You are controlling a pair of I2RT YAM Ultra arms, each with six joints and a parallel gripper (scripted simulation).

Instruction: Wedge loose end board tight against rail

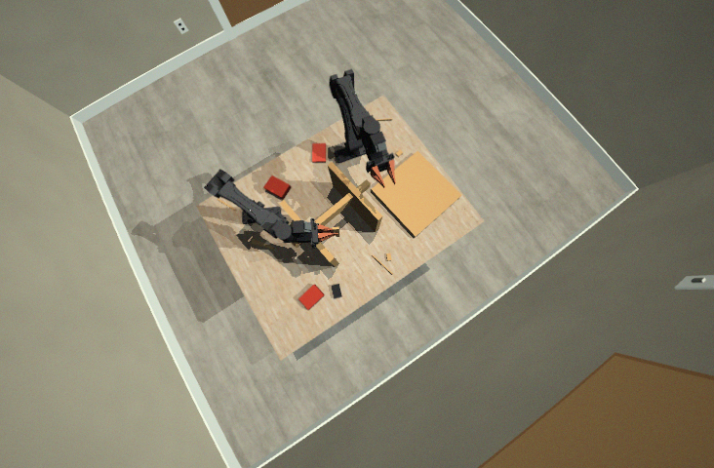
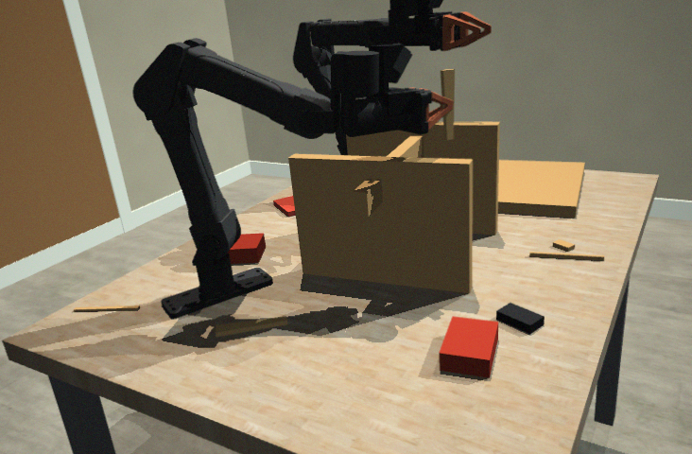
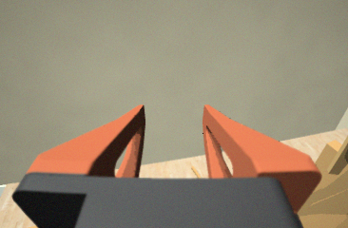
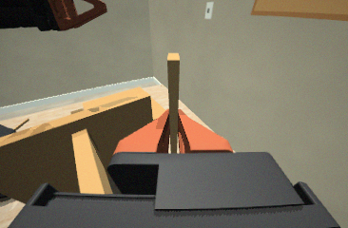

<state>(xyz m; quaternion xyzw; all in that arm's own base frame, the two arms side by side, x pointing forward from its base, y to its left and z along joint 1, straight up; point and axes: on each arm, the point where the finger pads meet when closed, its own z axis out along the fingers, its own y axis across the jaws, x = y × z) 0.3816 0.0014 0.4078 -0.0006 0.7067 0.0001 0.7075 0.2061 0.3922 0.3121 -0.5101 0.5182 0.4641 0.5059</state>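
Now: right hand 11 cm past the rail, 4 cm to the right of it and 13 cm above it. The rest, counted from my right hand: flat panel: 1 cm ahead, 47 cm to the left, 30 cm below; then black block: 16 cm ahead, 15 cm to the right, 30 cm below.
Right now my left hand is 220 mm above the rail, 210 mm to the left of it and 100 mm past it. Round my left hand: flat panel: 390 mm below, 220 mm to the left, 20 mm ahead; then black block: 400 mm to the right, 400 mm below, 170 mm ahead.
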